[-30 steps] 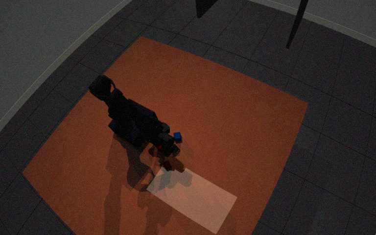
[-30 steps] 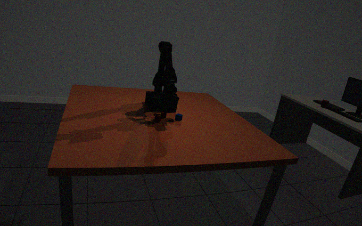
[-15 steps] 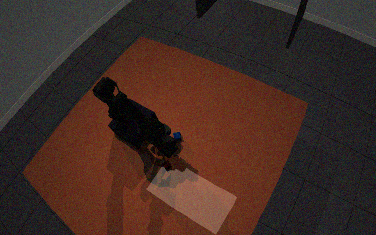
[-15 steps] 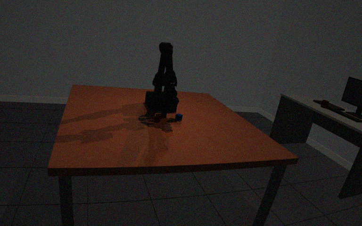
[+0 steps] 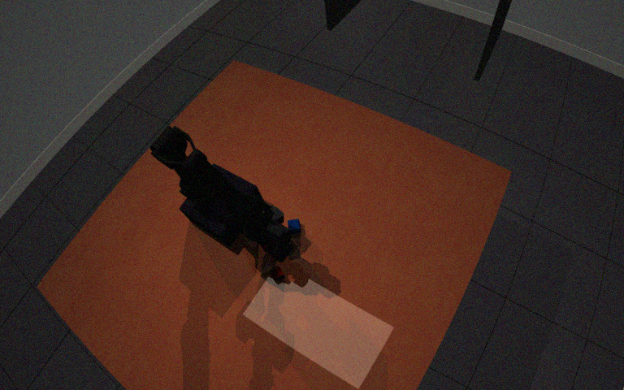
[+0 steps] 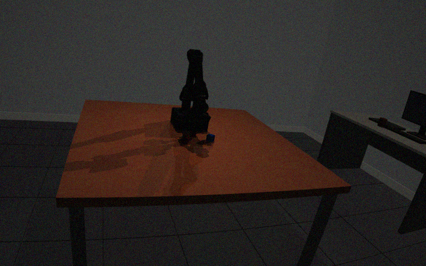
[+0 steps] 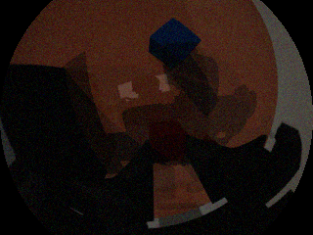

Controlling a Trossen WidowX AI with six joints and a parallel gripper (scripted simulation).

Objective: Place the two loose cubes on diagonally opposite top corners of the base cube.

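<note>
My gripper tip is 10 cm to the right of the blue base cube, 2 cm short of it and 1 cm above it.
</note>
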